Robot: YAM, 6 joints.
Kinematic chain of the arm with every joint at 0, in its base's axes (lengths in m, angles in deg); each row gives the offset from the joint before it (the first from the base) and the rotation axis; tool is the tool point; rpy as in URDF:
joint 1: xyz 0 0 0.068 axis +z
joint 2: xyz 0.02 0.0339 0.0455 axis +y
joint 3: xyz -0.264 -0.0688 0 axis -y
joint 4: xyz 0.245 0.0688 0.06 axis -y
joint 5: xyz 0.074 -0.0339 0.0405 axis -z
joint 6: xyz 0.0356 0 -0.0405 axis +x
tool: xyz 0 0 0 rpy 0 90 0
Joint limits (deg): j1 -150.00..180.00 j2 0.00..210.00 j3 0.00..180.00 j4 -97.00..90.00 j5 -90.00..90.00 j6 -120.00..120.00
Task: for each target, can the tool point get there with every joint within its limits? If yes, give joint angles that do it. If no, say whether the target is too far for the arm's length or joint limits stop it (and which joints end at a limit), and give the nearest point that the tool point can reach.
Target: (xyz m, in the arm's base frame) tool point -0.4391 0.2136 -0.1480
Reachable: yes | joints 150.63 176.41 112.38 0.98 -55.23 -92.23
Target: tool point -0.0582 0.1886 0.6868
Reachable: yes | joints 108.63 110.57 158.69 60.20 8.23 34.69
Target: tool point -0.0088 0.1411 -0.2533
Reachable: yes | joints 100.61 191.79 53.53 50.85 29.22 33.86
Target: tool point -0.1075 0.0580 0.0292
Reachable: yes | joints 143.00 132.84 34.15 -66.57 -31.13 25.96
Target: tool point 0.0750 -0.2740 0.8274
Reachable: no: too far | nearest point 0.0626 -0.2287 0.7005 | short by 0.135 m
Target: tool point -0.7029 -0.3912 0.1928
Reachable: no: too far | nearest point -0.5576 -0.3193 0.1764 | short by 0.163 m
